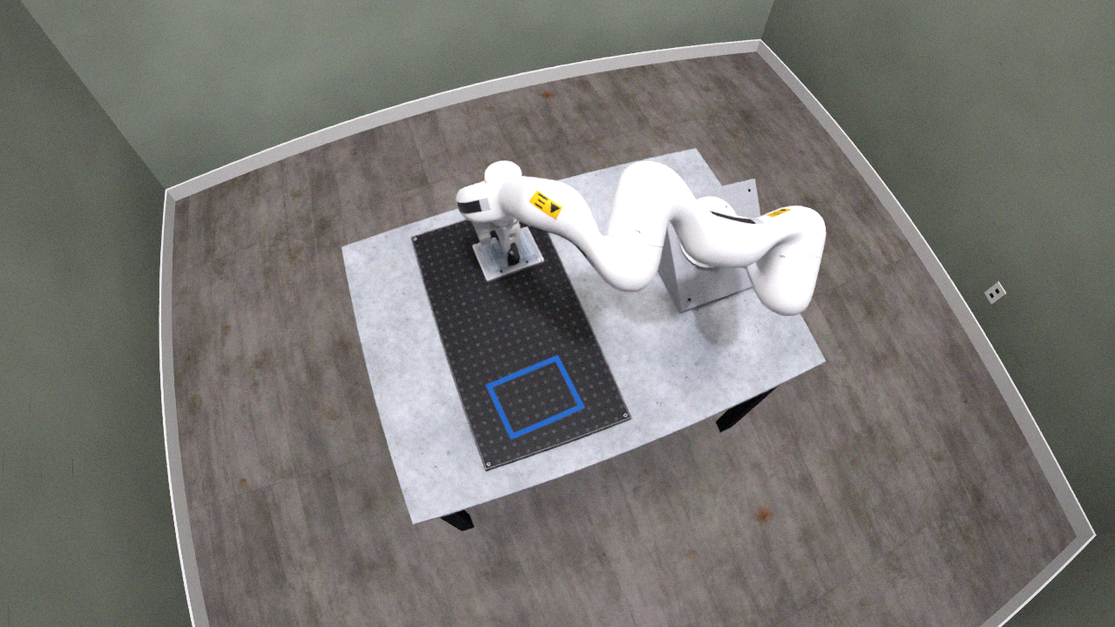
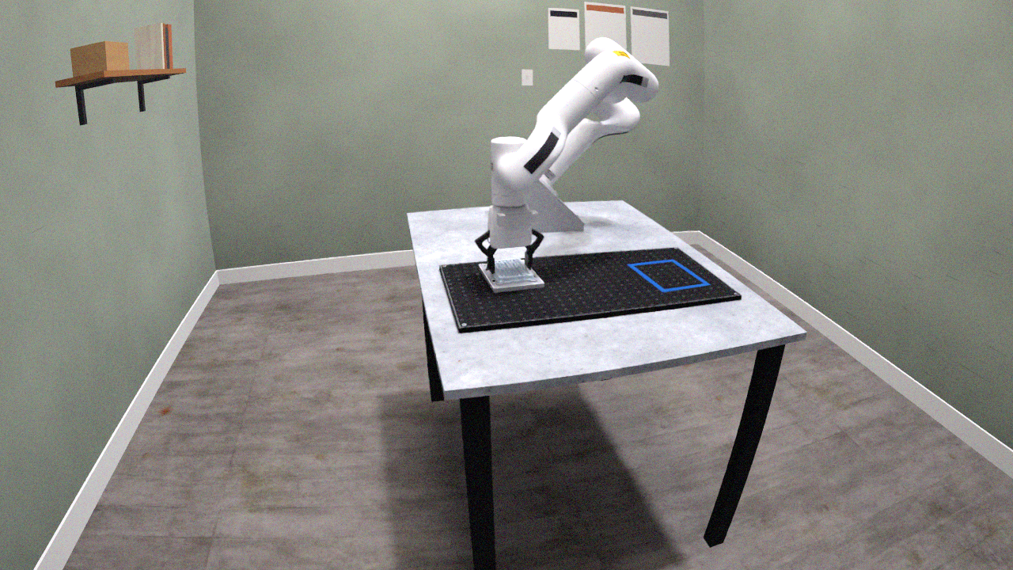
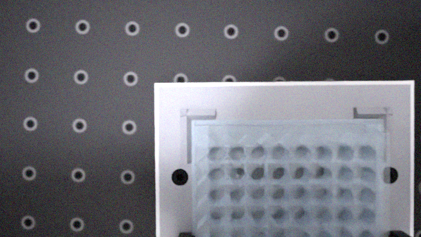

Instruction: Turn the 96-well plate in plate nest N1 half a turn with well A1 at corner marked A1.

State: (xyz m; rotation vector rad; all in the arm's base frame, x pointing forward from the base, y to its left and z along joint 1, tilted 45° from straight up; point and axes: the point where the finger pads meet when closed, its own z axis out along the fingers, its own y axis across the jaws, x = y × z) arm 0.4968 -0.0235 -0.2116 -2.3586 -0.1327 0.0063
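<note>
My gripper is now 1 cm above the 96-well plate. Round my hand: slotted fixture plate: 2 cm below.
</note>
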